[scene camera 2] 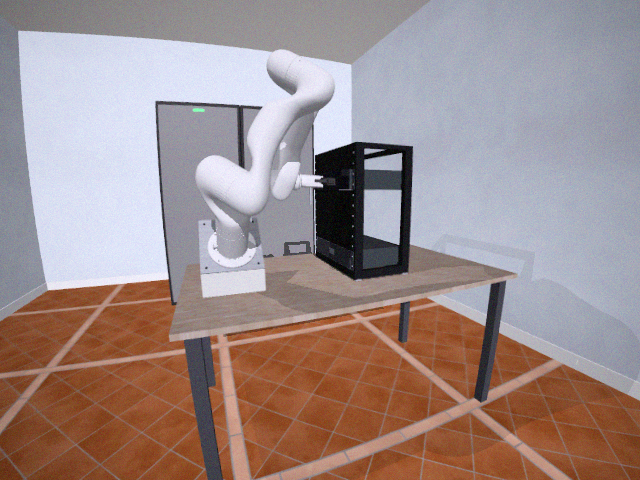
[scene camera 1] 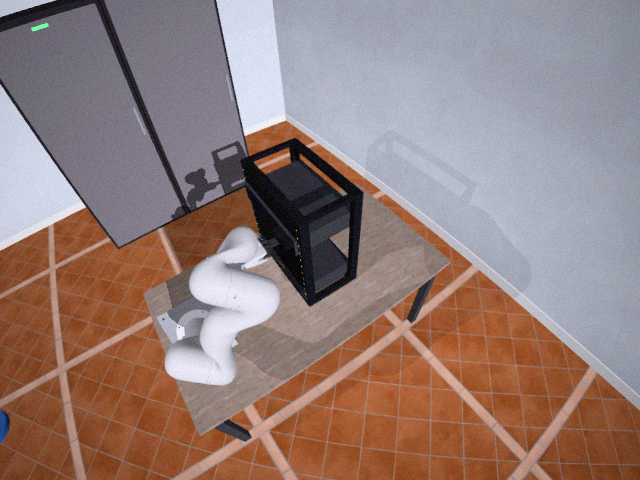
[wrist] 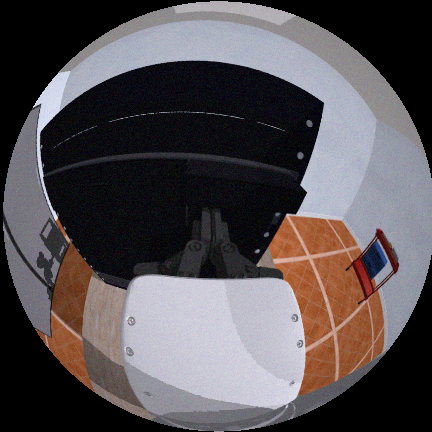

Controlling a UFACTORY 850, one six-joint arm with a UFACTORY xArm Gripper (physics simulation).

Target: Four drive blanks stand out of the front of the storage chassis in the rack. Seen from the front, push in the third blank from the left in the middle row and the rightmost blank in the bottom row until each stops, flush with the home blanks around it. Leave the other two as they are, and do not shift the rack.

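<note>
The black rack (scene camera 1: 308,268) (scene camera 2: 358,217) (wrist: 303,142) stands upright on the table. The dark storage chassis (scene camera 1: 297,180) (scene camera 2: 382,179) sits in its upper part; in the wrist view its light front edge runs across above the fingers. My gripper (scene camera 1: 276,242) (scene camera 2: 334,181) (wrist: 208,218) is shut and empty, pointing at the chassis front, nearer its right end. The fingertips are close to the dark front; whether they touch it I cannot tell. The front is too dark to tell the single blanks apart or how far any stands out, and the fingers hide part of it.
A lower unit (scene camera 1: 330,266) (scene camera 2: 379,254) sits at the bottom of the rack. The wooden table (scene camera 1: 268,356) (scene camera 2: 310,304) bears the rack and the arm's base (scene camera 2: 232,284). A grey cabinet (scene camera 1: 62,103) (scene camera 2: 201,155) stands behind. A red cart (wrist: 363,280) shows at the right of the wrist view.
</note>
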